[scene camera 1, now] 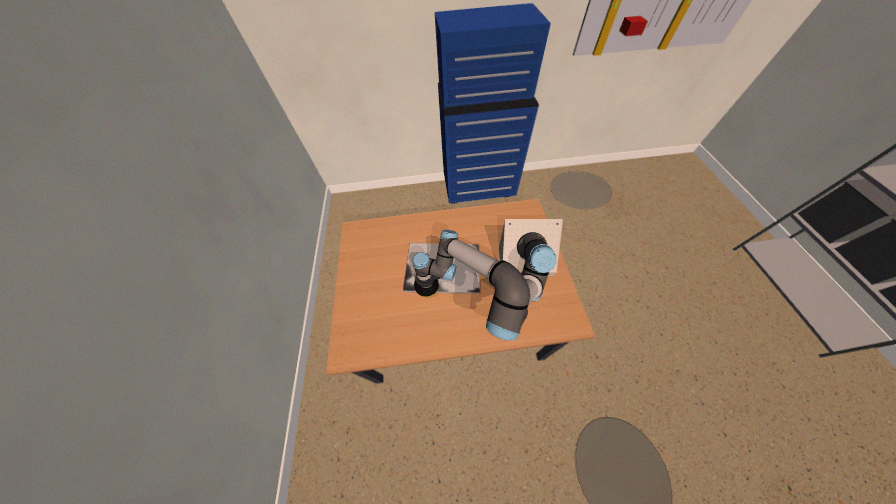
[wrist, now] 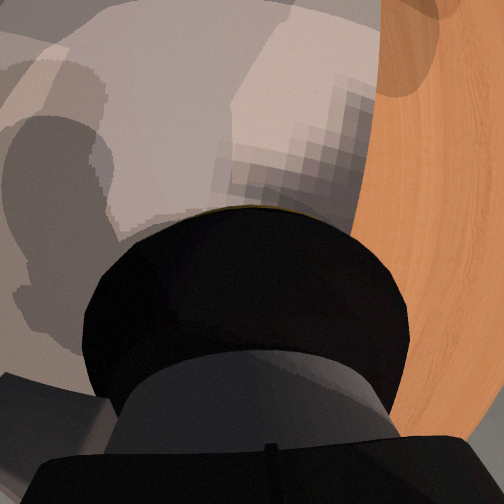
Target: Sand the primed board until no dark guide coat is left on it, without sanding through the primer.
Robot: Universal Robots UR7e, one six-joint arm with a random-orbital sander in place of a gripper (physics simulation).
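Observation:
The primed board point(scene camera 1: 441, 268) lies flat on the wooden table, left of the arm's base. The sander point(scene camera 1: 424, 288) stands at the board's front-left corner, pad down on it. In the wrist view the black sander pad point(wrist: 245, 300) fills the lower middle. The board point(wrist: 170, 115) ahead of it is mostly pale primer crossed by the arm's shadows. A patch of dark guide coat point(wrist: 310, 170) lies just beyond the pad, next to the board's edge. The surface under the pad is hidden.
The wooden table point(scene camera 1: 438, 332) shows bare wood right of the board in the wrist view point(wrist: 440, 200). The arm's base sits on a white plate point(scene camera 1: 532, 241). A blue drawer cabinet point(scene camera 1: 488, 103) stands behind the table. A metal shelf point(scene camera 1: 833, 269) stands at the right.

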